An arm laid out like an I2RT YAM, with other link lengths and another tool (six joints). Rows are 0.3 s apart.
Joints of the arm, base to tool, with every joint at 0 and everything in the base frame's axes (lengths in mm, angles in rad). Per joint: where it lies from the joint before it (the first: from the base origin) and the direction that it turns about. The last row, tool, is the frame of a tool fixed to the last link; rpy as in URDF.
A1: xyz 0 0 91.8 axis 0 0 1
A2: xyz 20.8 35.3 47.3 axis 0 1 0
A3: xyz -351.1 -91.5 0 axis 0 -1 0
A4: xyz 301.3 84.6 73.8 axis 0 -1 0
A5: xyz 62.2 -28.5 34 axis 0 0 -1
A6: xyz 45.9 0 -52.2 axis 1 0 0
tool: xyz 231 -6 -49 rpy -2.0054 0.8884 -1.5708
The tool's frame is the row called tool.
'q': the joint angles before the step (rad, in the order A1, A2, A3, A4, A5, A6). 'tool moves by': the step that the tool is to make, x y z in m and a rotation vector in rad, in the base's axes. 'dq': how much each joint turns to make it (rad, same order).
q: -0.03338, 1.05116, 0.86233, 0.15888, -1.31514, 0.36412
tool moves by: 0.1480, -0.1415, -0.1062, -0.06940, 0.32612, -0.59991
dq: -0.22341, 0.17138, 0.00418, -0.20925, 0.39304, -0.06820
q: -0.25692, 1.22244, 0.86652, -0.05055, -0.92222, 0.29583
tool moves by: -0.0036, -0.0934, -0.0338, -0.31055, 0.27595, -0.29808
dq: 0.03917, 0.03427, 0.25641, -0.53079, 0.48095, -0.16794
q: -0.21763, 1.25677, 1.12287, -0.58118, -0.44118, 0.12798
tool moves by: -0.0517, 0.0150, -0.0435, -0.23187, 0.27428, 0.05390
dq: 0.23805, 0.07567, 0.11012, -0.29730, 0.31281, -0.03623
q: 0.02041, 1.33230, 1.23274, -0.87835, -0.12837, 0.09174
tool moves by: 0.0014, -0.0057, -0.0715, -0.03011, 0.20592, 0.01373
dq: -0.00006, 0.19366, 0.00000, -0.01577, 0.01639, -0.02446
